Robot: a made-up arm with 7 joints. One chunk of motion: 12 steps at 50 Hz.
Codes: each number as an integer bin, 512 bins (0 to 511) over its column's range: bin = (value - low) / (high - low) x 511, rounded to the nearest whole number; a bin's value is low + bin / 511 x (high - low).
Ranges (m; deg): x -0.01..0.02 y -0.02..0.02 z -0.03..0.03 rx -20..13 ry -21..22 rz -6..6
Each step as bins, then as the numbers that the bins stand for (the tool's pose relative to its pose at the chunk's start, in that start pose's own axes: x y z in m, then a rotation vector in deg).
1 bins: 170 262 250 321 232 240
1 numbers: 0.0000 0.0005 -0.0006 0.73 -1.48 -0.36
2 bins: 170 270 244 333 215 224
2 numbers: 0.0000 0.0011 -0.0014 1.50 -2.91 -0.74
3 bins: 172 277 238 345 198 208
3 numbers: 0.0001 0.0017 -0.0021 2.28 -4.34 -1.12
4 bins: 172 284 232 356 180 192
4 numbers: 0.0001 0.0022 -0.0028 2.99 -5.85 -1.49
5 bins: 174 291 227 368 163 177
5 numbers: 0.0002 0.0028 -0.0033 3.77 -7.28 -1.84
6 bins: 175 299 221 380 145 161
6 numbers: 0.0003 0.0034 -0.0041 4.54 -8.80 -2.22
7 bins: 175 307 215 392 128 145
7 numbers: 0.0003 0.0040 -0.0048 5.32 -10.23 -2.59
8 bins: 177 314 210 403 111 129
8 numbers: 0.0004 0.0046 -0.0053 6.03 -11.66 -2.97
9 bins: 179 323 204 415 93 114
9 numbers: 0.0005 0.0053 -0.0060 6.80 -13.17 -3.32
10 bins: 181 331 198 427 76 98
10 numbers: 0.0006 0.0059 -0.0068 7.58 -14.60 -3.70
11 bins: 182 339 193 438 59 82
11 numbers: 0.0007 0.0065 -0.0073 8.29 -16.04 -4.07
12 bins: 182 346 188 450 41 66
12 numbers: 0.0007 0.0071 -0.0079 9.06 -17.55 -4.45
